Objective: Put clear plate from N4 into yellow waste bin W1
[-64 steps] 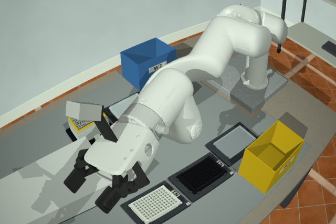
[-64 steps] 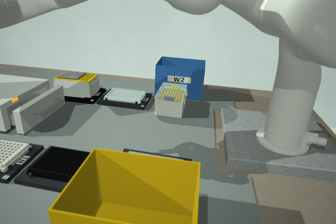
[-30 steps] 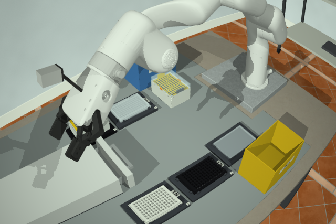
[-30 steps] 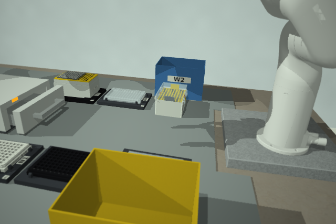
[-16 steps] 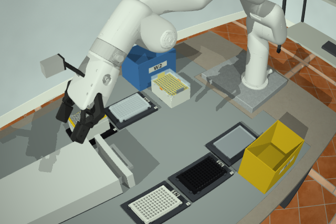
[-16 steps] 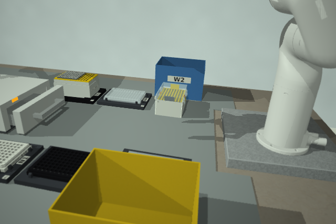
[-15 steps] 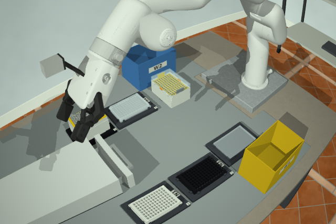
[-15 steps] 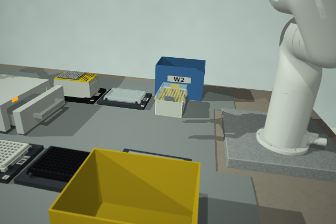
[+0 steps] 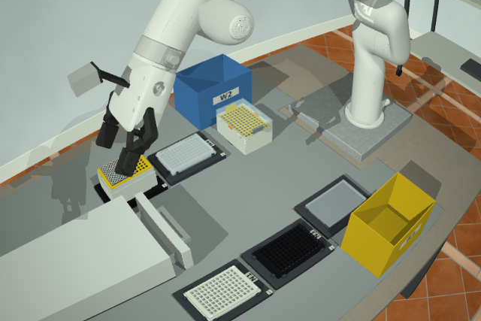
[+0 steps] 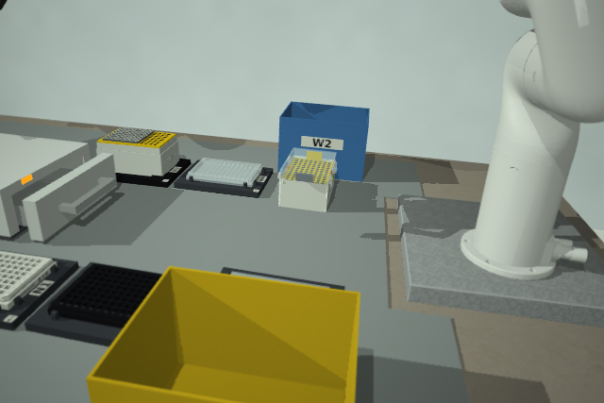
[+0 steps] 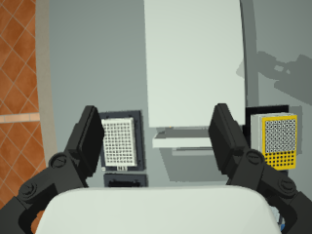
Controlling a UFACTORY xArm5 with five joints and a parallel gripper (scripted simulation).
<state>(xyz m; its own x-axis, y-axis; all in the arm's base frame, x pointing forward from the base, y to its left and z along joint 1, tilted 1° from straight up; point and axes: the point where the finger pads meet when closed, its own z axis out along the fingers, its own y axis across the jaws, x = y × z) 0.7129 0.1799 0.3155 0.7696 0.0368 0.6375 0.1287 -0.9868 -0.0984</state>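
Right now my hand is 22 cm past the clear plate, 28 cm to the left of it and 31 cm above it. Also, from my hand: white plate 10 cm behind, 13 cm to the left, 31 cm below; drawer 4 cm ahead, 5 cm to the right, 31 cm below; yellow-topped rack 5 cm behind, 26 cm to the right, 28 cm below.
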